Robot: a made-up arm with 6 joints.
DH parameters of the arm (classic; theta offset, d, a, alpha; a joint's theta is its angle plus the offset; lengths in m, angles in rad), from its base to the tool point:
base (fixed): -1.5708 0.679 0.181 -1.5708
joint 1: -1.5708 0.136 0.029 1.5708
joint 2: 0 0.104 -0.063 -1.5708
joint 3: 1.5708 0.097 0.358 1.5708
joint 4: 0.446 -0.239 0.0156 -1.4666
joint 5: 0 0.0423 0.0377 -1.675
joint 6: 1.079 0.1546 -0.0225 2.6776
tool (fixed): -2.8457 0.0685 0 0
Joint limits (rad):
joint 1: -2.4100..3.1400
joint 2: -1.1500..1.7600
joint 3: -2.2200..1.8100
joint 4: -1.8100..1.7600
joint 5: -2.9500..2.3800
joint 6: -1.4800..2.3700
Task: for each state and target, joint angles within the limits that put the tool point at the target. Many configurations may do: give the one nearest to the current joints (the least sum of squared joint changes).
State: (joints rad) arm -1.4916 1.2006 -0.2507 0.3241 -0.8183 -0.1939
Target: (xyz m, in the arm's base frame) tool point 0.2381 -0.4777 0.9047
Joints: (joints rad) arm -1.1771 1.0494 -0.6842 0.6167 -1.0720 -0.1602
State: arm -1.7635 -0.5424 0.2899 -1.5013 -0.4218 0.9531
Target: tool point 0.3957 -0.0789 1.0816
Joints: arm -2.2228 -0.8485 -0.0611 -1.3611 -0.4335 0.9148
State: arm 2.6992 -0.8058 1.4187 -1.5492 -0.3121 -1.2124
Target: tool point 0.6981 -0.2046 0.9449
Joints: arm 2.6148 -1.0268 1.0401 -1.5227 -0.3228 -1.2088
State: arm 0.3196 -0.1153 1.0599 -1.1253 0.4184 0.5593
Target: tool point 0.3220 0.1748 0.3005
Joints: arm 0.6541 -0.0319 0.6972 -0.8070 1.0206 0.5135
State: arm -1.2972 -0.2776 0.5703 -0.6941 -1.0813 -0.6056
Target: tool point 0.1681 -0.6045 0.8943
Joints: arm -1.2259 0.1648 0.1678 -1.0285 -1.5028 -0.4938
